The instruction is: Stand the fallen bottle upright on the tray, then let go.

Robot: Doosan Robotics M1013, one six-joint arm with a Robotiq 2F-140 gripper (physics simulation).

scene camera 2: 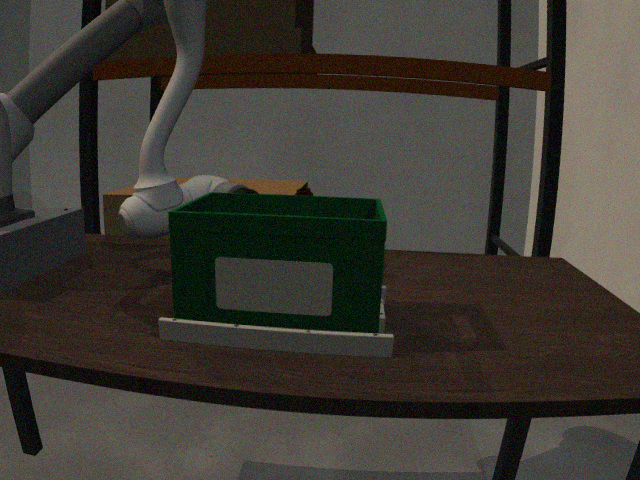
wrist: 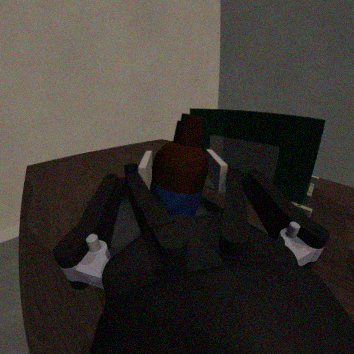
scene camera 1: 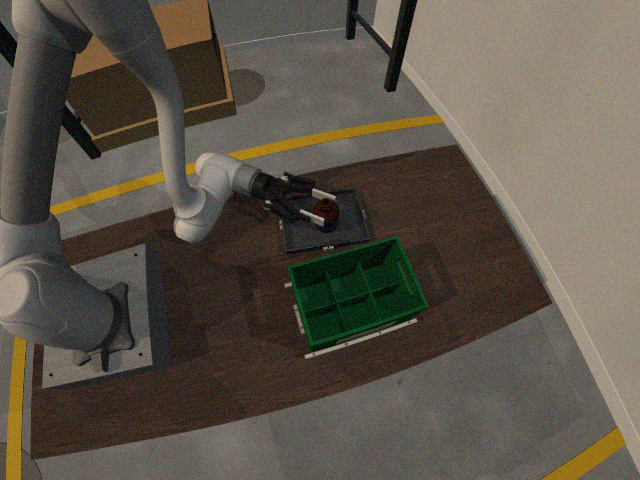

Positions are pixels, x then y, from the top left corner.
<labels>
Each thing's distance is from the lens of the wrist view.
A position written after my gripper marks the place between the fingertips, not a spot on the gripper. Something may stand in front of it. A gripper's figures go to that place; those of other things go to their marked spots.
my gripper (wrist: 178, 160): 0.23 m
brown bottle (wrist: 179, 169): 0.18 m
</labels>
